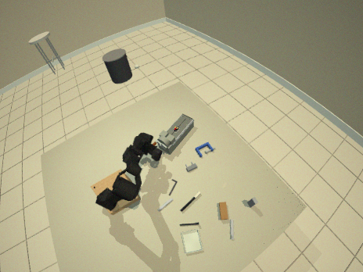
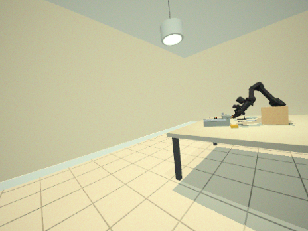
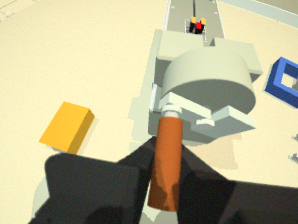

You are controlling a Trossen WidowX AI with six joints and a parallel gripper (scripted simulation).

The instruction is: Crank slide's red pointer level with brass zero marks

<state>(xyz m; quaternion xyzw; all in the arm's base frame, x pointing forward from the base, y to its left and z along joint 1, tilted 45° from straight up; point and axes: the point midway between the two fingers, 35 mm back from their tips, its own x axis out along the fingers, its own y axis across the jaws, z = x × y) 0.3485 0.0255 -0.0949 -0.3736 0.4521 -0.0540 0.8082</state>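
My gripper tip is 12 cm to the right of the orange block, 6 cm above it and 2 cm past it. Also, from my gripper tip: red pointer: 16 cm ahead, 1 cm to the left, 1 cm above; then grey clamp: 21 cm to the right, 9 cm ahead, 7 cm below; then brown crank handle: 3 cm above, 2 cm behind.
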